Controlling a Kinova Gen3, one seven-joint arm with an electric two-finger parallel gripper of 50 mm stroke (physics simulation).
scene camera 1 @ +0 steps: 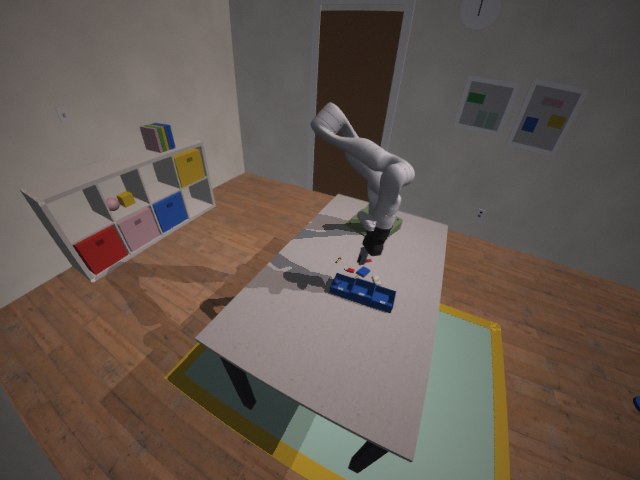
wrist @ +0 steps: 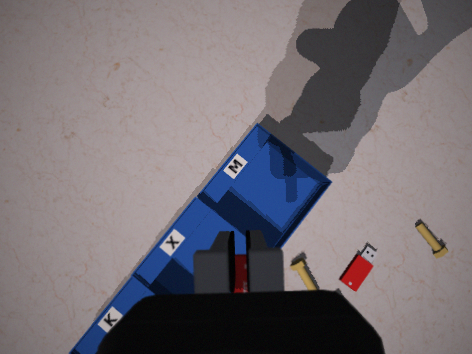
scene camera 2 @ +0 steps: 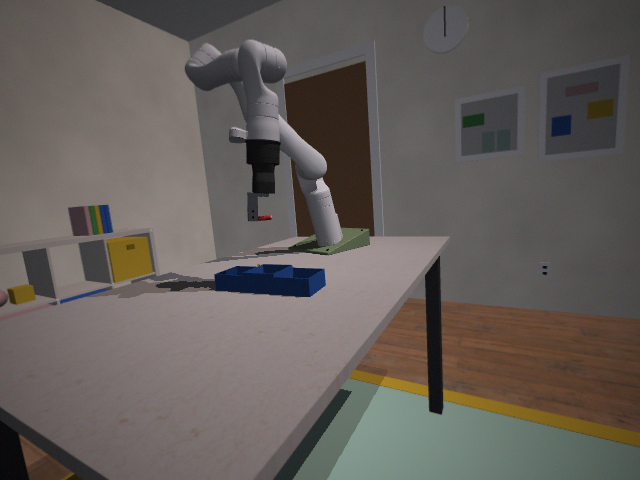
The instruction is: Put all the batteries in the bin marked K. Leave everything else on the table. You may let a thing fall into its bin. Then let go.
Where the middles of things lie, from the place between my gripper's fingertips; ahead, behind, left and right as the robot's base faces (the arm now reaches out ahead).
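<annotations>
Blue three-part tray [scene camera 2: 275, 279]: 140 mm below my hand, 40 mm to the left of it. Red USB stick [wrist: 360, 266]: 160 mm below my hand, 90 mm behind it, 80 mm to the right of it.
</annotations>
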